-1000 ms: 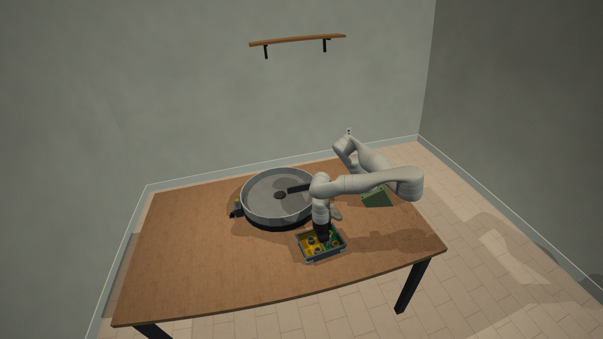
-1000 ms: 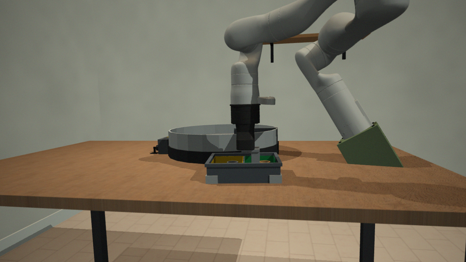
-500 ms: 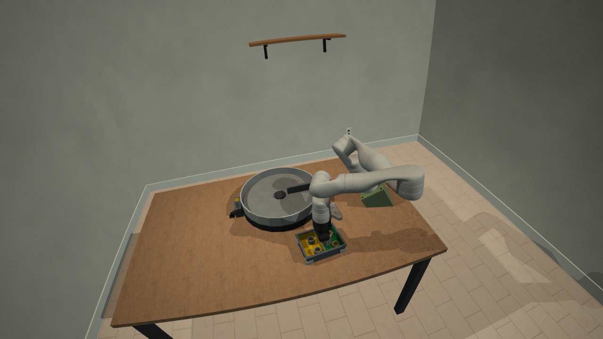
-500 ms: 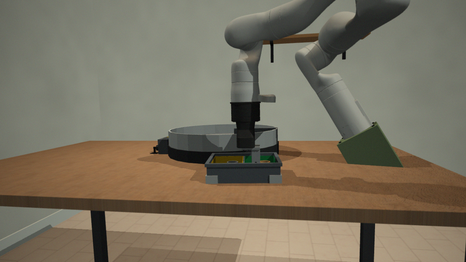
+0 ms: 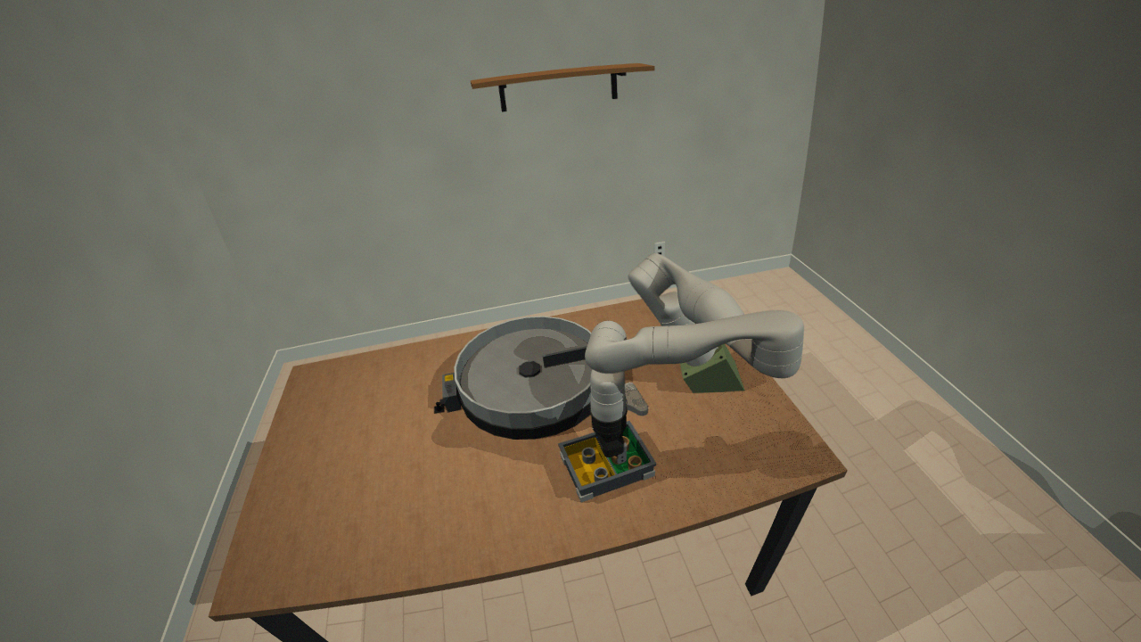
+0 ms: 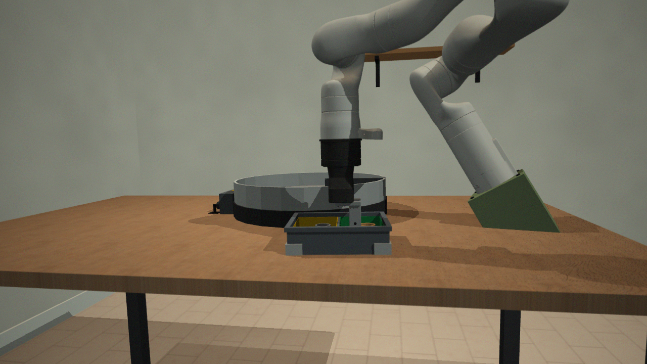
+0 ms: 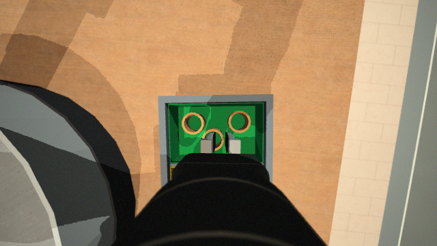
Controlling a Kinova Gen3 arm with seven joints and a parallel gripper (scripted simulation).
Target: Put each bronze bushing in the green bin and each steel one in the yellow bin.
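The bin lies 30 mm ahead of my hand, 20 mm below it and 10 mm to the right of it. The rest, counted from my hand: grey turntable: 370 mm to the right, 100 mm ahead, 10 mm above.
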